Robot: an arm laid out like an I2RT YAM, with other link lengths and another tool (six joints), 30 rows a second.
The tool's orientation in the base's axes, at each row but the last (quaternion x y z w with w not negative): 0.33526 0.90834 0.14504 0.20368; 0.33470 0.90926 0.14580 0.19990; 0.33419 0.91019 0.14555 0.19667; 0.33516 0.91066 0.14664 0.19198; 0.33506 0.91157 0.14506 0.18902; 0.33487 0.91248 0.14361 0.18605; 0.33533 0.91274 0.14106 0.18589; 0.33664 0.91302 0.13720 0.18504; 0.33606 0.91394 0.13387 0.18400; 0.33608 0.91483 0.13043 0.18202; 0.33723 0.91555 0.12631 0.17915; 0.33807 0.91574 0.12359 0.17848; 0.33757 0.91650 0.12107 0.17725
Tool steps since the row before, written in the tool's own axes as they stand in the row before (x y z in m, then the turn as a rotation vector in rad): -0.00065 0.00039 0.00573 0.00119 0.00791 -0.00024; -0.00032 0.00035 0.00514 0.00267 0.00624 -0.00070; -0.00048 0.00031 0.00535 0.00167 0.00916 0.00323; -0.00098 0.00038 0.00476 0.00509 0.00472 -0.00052; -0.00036 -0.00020 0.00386 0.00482 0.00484 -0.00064; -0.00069 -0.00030 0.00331 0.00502 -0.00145 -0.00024; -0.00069 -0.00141 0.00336 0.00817 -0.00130 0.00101; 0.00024 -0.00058 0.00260 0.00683 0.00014 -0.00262; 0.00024 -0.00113 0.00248 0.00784 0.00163 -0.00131; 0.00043 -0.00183 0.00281 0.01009 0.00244 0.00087; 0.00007 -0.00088 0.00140 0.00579 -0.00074 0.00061; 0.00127 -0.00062 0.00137 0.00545 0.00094 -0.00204; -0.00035 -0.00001 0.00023 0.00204 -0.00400 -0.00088
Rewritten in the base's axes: 0.00334 0.00058 -0.00468 0.00341 0.00656 0.00305; 0.00279 0.00072 -0.00429 0.00125 0.00627 0.00239; 0.00294 0.00062 -0.00446 0.00535 0.00827 0.00035; 0.00303 0.00028 -0.00381 -0.00119 0.00678 0.00105; 0.00185 0.00015 -0.00341 -0.00098 0.00667 0.00127; 0.00176 -0.00022 -0.00289 -0.00446 0.00224 -0.00157; 0.00116 -0.00105 -0.00336 -0.00606 0.00461 -0.00340; 0.00062 0.00006 -0.00260 -0.00586 0.00432 0.00072; 0.00025 -0.00037 -0.00270 -0.00518 0.00625 -0.00016; -0.00016 -0.00074 -0.00329 -0.00539 0.00859 -0.00238; 0.00003 -0.00045 -0.00159 -0.00427 0.00336 -0.00222; -0.00069 0.00053 -0.00177 -0.00415 0.00410 0.00085; 0.00034 -0.00022 -0.00013 -0.00411 -0.00171 -0.00106
